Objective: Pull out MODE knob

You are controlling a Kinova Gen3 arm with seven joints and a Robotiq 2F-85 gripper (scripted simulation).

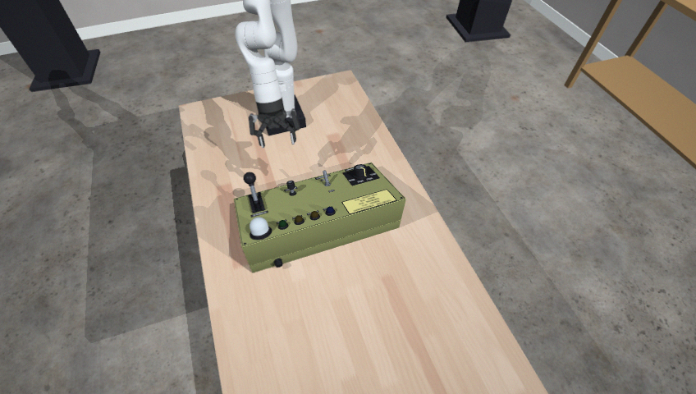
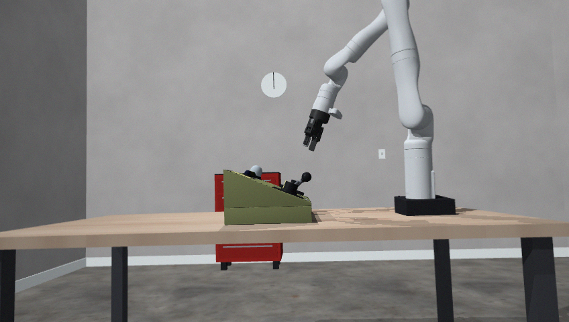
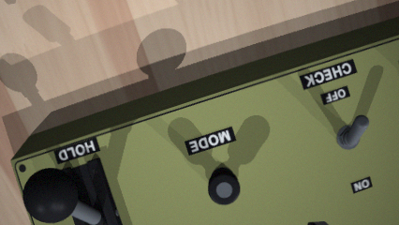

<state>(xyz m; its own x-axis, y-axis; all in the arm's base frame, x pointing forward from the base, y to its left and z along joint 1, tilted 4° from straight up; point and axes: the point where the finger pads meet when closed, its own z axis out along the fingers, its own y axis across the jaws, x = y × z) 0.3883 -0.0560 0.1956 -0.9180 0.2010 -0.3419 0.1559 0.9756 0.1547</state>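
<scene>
The black mode knob is 15 cm below my hand, 7 cm ahead of it and 2 cm to the left of it. Also, from my hand: rotary selector: 26 cm to the left, 15 cm below, 5 cm ahead; black ball lever: 14 cm below, 10 cm to the right, 6 cm ahead; check toggle: 15 cm below, 14 cm to the left, 5 cm ahead.
</scene>
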